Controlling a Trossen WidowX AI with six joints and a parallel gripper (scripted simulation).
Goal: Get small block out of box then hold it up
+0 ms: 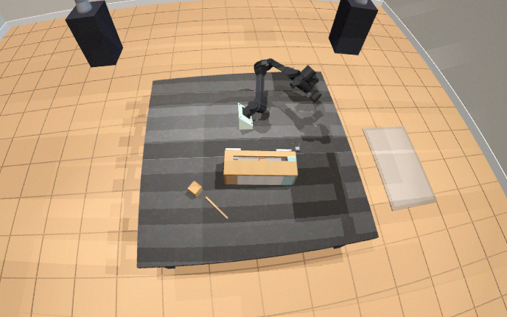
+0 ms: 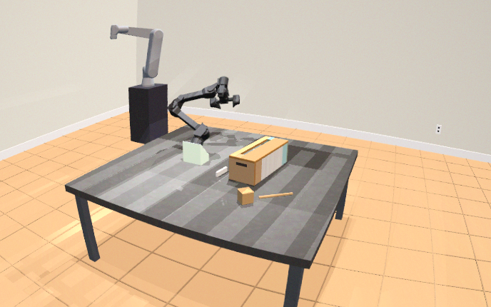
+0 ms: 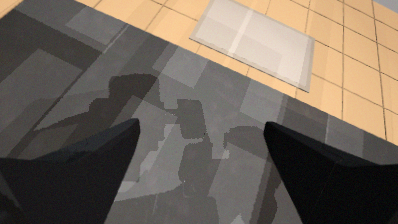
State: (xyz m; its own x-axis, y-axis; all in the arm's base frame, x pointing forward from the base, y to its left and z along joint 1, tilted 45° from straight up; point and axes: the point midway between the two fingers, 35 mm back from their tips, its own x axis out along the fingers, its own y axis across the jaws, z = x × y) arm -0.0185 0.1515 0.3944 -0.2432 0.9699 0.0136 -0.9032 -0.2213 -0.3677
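Now: gripper tip 390 mm short of the small orange block, 340 mm to the left of it and 130 mm above it. The rest, counted from my gripper tip: thin wooden stick (610 mm ahead, 590 mm to the right, 220 mm below); tan box (370 mm ahead, 350 mm to the right, 160 mm below).
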